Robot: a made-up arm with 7 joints. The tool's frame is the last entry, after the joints. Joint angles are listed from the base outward.
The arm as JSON. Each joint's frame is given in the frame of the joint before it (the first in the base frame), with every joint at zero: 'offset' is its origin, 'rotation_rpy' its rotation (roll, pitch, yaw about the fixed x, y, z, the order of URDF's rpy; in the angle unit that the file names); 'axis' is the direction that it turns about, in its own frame. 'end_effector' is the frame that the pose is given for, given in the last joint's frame.
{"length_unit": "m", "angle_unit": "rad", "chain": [
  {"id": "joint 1", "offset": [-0.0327, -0.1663, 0.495], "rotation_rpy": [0.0, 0.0, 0.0], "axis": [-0.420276, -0.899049, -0.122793]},
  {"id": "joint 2", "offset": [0.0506, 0.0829, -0.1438], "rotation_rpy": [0.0, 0.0, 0.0], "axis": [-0.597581, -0.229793, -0.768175]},
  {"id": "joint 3", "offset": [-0.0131, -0.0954, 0.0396], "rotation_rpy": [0.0, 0.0, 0.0], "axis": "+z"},
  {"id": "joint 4", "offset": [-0.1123, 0.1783, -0.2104], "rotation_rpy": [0.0, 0.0, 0.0], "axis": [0.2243, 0.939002, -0.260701]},
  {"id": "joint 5", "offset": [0.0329, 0.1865, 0.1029], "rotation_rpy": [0.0, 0.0, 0.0], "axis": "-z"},
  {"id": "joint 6", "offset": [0.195, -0.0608, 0.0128], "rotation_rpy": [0.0, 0.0, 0.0], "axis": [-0.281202, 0.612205, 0.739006]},
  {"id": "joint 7", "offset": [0.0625, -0.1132, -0.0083], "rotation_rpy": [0.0, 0.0, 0.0], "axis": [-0.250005, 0.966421, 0.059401]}
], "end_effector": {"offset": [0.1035, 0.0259, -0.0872], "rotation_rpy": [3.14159, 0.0, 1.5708]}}
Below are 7 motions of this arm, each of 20 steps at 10 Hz.
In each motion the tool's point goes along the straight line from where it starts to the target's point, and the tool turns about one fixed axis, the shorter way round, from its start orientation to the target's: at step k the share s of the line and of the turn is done. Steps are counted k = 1, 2, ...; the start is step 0. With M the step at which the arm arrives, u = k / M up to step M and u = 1 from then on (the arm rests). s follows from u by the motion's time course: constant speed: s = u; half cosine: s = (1 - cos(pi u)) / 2; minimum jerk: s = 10 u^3 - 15 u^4 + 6 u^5.
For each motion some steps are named. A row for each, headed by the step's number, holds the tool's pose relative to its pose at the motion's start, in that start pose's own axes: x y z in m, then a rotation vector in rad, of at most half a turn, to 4 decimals.
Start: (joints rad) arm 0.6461 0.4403 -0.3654 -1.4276 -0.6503 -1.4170 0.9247
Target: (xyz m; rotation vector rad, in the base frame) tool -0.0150 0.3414 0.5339 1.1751 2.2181 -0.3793
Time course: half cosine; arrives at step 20
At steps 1, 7, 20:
1: -0.0007 0.0010 -0.0024 0.0064 0.0041 -0.0051
7: -0.0298 0.0457 -0.1067 0.2821 0.1804 -0.2242
20: -0.1090 0.1675 -0.3908 1.0334 0.6609 -0.8211

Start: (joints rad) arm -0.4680 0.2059 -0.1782 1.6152 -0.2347 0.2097 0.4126
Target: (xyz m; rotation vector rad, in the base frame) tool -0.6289 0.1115 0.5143 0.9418 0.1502 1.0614
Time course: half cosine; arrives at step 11
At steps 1, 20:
1: -0.0026 -0.0062 0.0133 0.0336 -0.0021 0.0030
20: -0.1292 -0.3065 0.6564 1.6613 -0.1040 0.1470

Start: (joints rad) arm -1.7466 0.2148 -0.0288 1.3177 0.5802 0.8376 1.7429
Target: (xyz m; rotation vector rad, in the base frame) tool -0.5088 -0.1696 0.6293 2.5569 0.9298 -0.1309
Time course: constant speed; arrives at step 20
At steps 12, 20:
12: -0.0858 0.0178 -0.0297 0.4433 -0.2525 -0.0340
20: -0.1430 0.0297 -0.0495 0.7388 -0.4209 -0.0567

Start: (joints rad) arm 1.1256 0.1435 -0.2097 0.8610 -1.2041 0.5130 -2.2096
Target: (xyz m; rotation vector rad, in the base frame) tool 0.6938 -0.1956 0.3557 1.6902 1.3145 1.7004
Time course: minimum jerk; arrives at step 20
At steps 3, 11, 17, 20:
3: -0.0032 -0.0056 -0.0091 0.0084 -0.0278 0.0131
11: -0.0721 -0.1247 -0.2026 0.1877 -0.6194 0.2930
17: -0.1183 -0.2047 -0.3325 0.3080 -1.0165 0.4808
20: -0.1215 -0.2103 -0.3416 0.3164 -1.0442 0.4939

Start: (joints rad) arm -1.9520 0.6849 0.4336 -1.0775 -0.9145 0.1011 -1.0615
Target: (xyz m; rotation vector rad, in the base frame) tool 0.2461 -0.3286 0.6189 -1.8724 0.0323 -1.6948
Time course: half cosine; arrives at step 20
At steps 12, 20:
12: -0.1927 -0.1634 -0.5256 -1.0239 -0.1778 0.6393
20: -0.2944 -0.2496 -0.8030 -1.5644 -0.2717 0.9767

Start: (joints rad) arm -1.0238 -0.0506 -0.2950 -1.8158 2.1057 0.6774 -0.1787
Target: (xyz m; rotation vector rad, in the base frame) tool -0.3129 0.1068 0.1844 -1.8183 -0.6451 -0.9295
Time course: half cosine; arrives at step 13
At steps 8, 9, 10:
8: 0.0180 -0.0521 0.1057 0.5308 0.1809 -0.0356
9: 0.0208 -0.0604 0.1224 0.6144 0.2094 -0.0412
10: 0.0232 -0.0673 0.1365 0.6851 0.2335 -0.0459

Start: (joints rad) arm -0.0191 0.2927 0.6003 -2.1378 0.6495 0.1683 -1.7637
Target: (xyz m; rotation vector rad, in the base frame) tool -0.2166 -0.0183 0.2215 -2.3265 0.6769 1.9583
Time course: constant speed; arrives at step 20
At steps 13, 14, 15, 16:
13: 0.0155 -0.1627 -0.1312 -0.0269 0.7355 0.3975
14: 0.0167 -0.1752 -0.1413 -0.0290 0.7920 0.4281
15: 0.0179 -0.1877 -0.1514 -0.0310 0.8486 0.4587
16: 0.0191 -0.2002 -0.1614 -0.0331 0.9052 0.4893

